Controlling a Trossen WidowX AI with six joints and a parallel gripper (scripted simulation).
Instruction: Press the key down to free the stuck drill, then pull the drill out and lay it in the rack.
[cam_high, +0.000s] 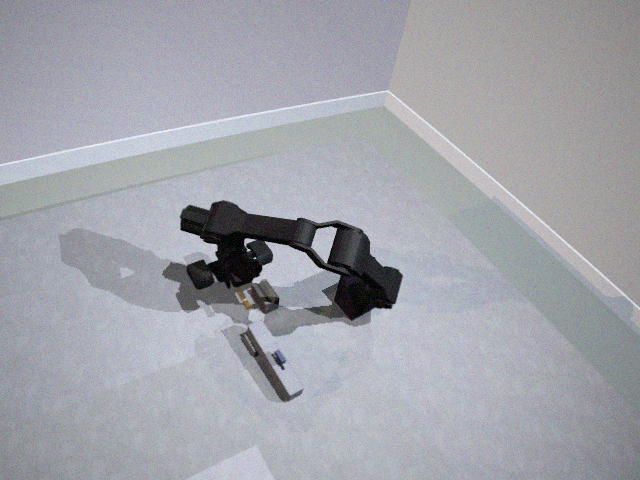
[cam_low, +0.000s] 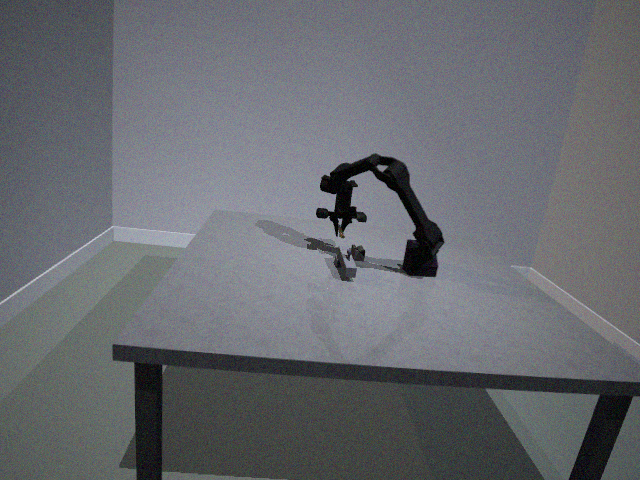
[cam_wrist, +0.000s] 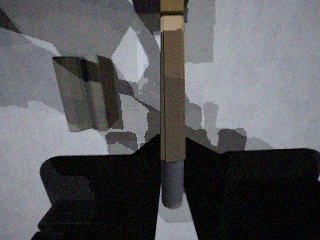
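My gripper tip is now 70 mm past the rack, 40 mm to the right of it and 50 mm above it. From my gripper tip the other things lie so: key: 10 mm ahead, 220 mm to the left, 20 mm below; then drill: 40 mm to the left, 30 mm above; then grey fixture: 10 mm ahead, 200 mm to the left, 30 mm below.
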